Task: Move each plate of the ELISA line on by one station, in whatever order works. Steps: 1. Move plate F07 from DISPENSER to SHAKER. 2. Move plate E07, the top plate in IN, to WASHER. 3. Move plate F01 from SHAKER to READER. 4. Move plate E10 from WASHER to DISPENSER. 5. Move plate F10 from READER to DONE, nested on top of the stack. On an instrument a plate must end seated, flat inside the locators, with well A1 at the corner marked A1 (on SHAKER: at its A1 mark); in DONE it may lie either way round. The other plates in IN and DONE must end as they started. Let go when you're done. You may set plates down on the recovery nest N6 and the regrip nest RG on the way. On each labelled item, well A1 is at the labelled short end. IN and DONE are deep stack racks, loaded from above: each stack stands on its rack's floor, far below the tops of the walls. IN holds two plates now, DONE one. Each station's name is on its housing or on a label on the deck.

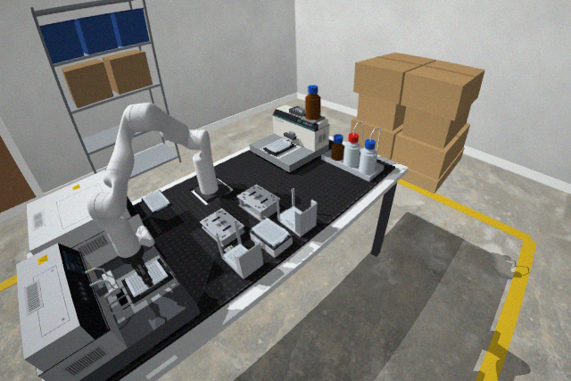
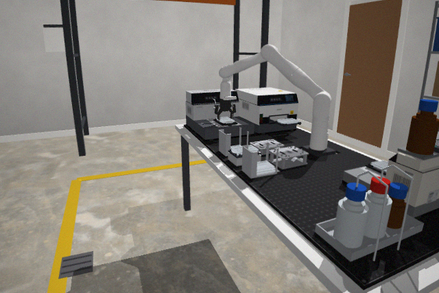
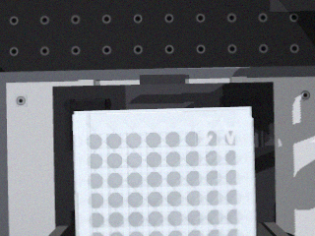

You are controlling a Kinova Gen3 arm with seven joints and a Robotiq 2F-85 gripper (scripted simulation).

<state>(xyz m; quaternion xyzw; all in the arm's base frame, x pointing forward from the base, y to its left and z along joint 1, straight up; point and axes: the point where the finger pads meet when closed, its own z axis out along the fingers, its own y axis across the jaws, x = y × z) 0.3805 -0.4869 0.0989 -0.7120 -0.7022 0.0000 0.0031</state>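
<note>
The washer stage is 20 mm below my hand. Round my hand: dispenser deck: 970 mm to the left, 350 mm behind, 90 mm below; brown bottle: 1130 mm to the left, 240 mm behind, 180 mm above; dispenser stage: 960 mm to the left, 350 mm behind, 50 mm below.
</note>
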